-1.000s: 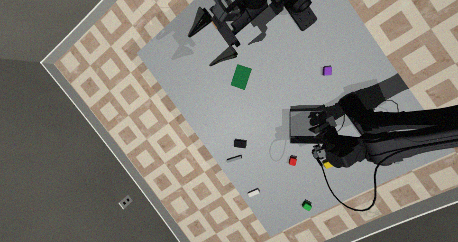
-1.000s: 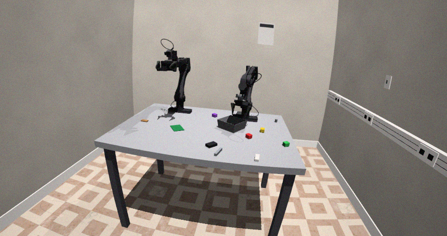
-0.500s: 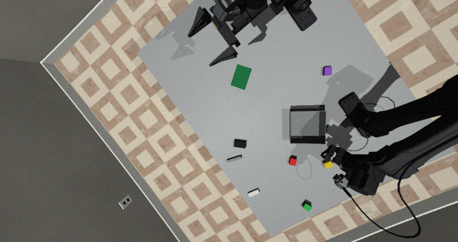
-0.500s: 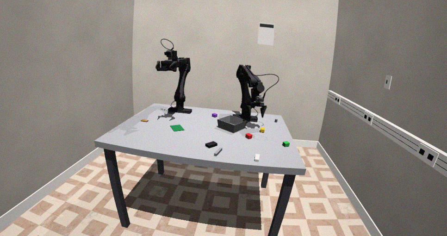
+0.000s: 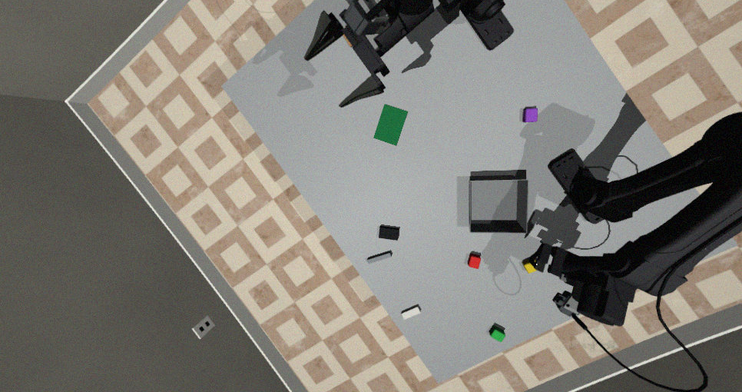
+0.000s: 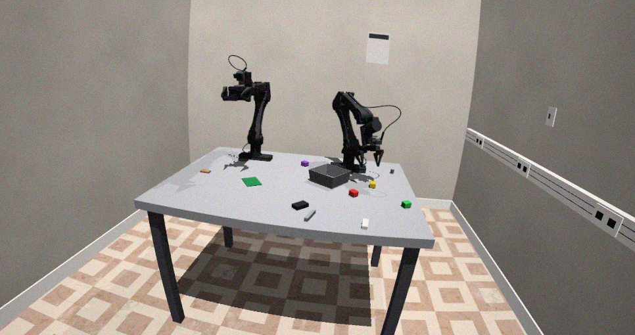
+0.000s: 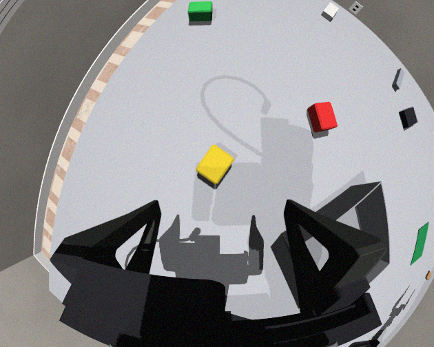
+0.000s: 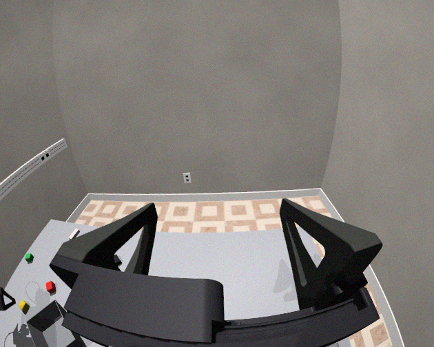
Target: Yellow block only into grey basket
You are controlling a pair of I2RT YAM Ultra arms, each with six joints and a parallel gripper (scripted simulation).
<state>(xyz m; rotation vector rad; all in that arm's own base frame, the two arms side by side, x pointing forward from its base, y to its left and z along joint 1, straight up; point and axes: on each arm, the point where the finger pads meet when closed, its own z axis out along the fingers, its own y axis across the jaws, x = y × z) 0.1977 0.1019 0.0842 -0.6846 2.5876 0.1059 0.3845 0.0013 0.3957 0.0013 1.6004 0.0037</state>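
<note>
The yellow block is 3 cm ahead of my left hand, 2 cm to the left of it and 9 cm below it. Also, from my left hand: red block (16 cm ahead, 6 cm to the right, 9 cm below); green card (17 cm ahead, 54 cm to the right, 10 cm below); grey basket (3 cm ahead, 19 cm to the right, 8 cm below).
</note>
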